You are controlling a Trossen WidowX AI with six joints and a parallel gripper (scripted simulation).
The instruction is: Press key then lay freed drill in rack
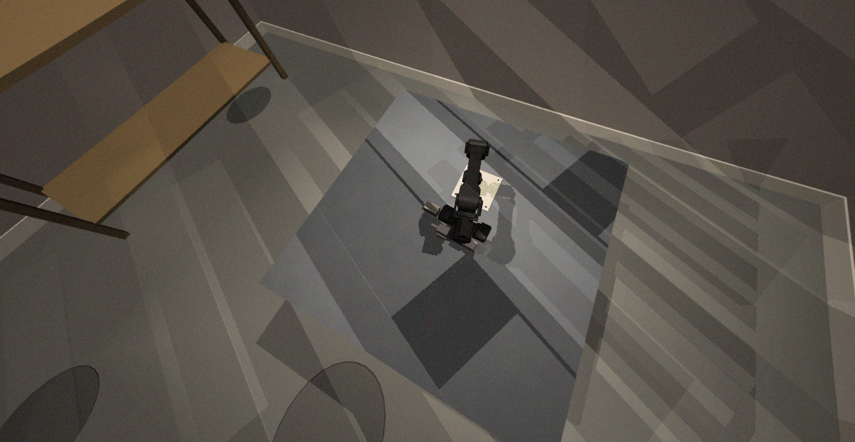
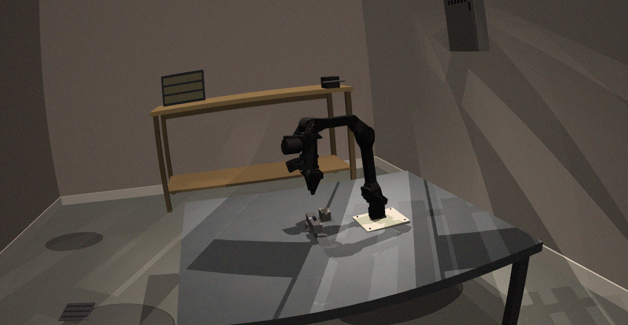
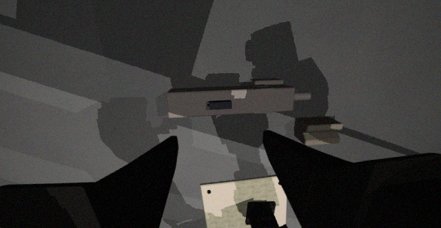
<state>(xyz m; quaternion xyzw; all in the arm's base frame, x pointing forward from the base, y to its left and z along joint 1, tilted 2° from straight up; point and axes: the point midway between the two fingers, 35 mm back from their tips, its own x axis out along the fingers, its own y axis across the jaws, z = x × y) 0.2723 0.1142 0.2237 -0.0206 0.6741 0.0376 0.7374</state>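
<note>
Now: gripper tip 90 mm to the left of the drill and 140 mm above it. From my gripper tip the other things lie so: rack 70 mm behind, 200 mm to the right, 170 mm below; then dark key 140 mm below.
</note>
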